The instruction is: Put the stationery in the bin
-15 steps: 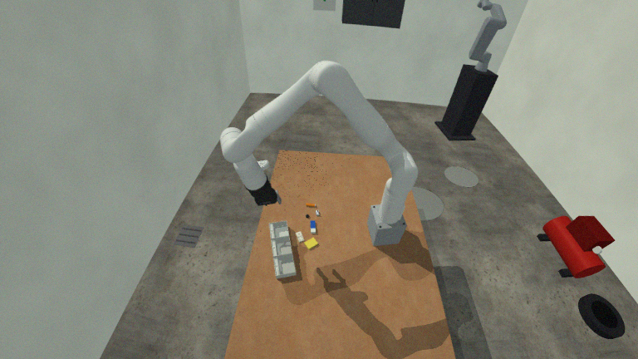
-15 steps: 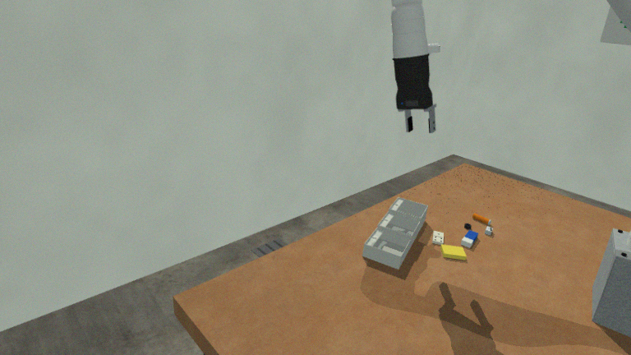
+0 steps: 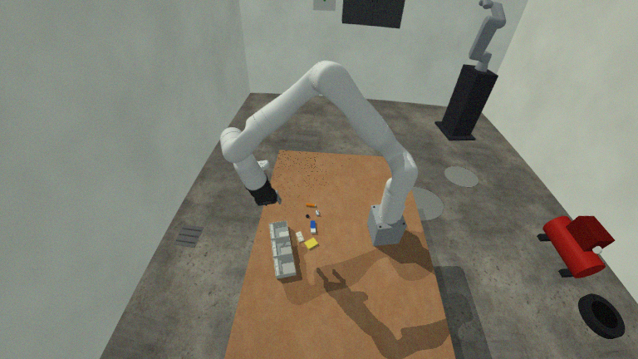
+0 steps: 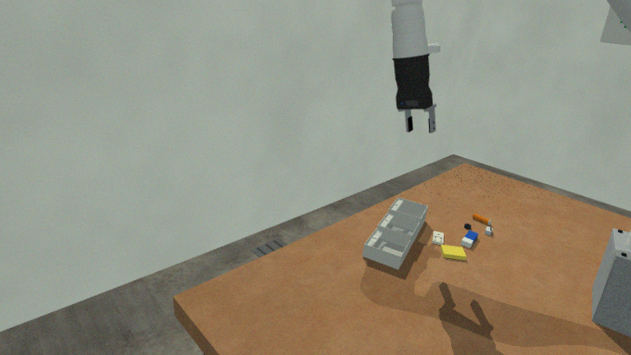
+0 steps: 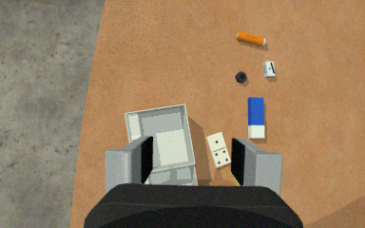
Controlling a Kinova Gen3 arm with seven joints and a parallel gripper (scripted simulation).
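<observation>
The grey three-compartment bin is 2 cm behind my hand, 7 cm to the left of it and 25 cm below it. From my hand the other things lie so: sticky notes 15 cm behind, 5 cm to the left, 27 cm below; white domino 10 cm behind, 1 cm to the left, 27 cm below; eraser 17 cm behind, 4 cm to the right, 26 cm below.
</observation>
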